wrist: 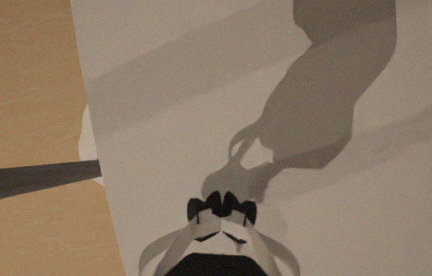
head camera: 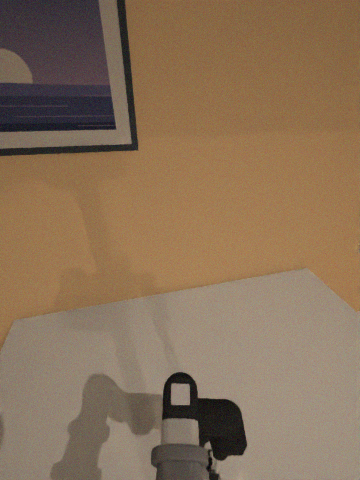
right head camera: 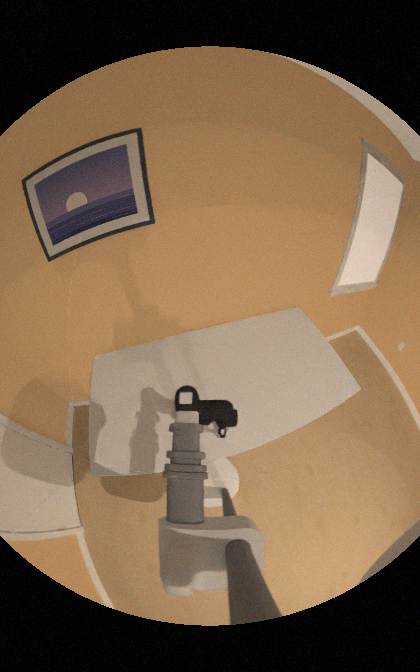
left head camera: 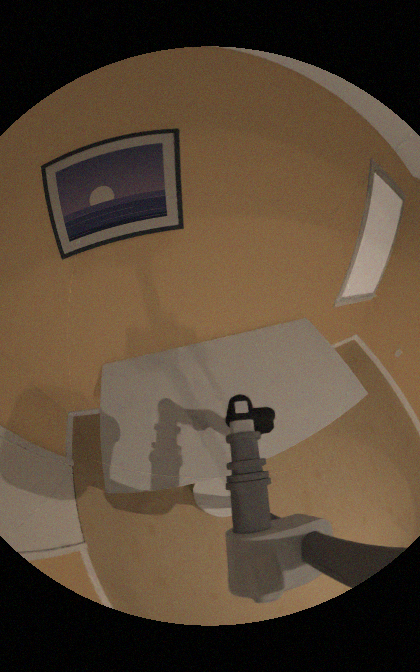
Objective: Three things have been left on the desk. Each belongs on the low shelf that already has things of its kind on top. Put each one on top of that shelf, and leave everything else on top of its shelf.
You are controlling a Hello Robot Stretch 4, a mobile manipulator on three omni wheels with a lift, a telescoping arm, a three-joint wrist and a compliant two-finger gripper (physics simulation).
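Frame: origin at the robot's base, x ahead, y right, z down, level; millimetres.
Where they show: gripper, between the fingertips: [wrist: 221, 207] [head camera: 212, 466].
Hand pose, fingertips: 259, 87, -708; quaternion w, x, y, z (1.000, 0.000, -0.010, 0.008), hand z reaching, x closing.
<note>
After its pixels a point has its place, as x, y, z.
The grey-white desk top [head camera: 300, 375] @(500, 430, -692) [left head camera: 300, 380] [right head camera: 290, 370] [wrist: 350, 235] @(386, 115, -692) stands against the wall. My gripper [right head camera: 222, 432] [wrist: 221, 207] @(259, 87, -708) is low over the desk near its front edge. Its fingertips meet in the wrist view, with no gap and no object plain to see between them. A pale patch shows between the fingers' bands, below the tips; I cannot tell whether it is a white object on the desk. A faint soft shadow lies just right of the fingers. The low shelves do not show in these views.
A white rounded thing [left head camera: 212, 495] [right head camera: 226, 477] [wrist: 87, 140] @(-163, 25, -186) shows under the desk's front edge, with a dark bar [right head camera: 229, 502] [wrist: 50, 177] running to it. A framed sunset picture [head camera: 55, 100] @(821, -360, -1515) [left head camera: 110, 200] [right head camera: 90, 200] hangs on the orange wall behind. The arm's shadow falls across the desk.
</note>
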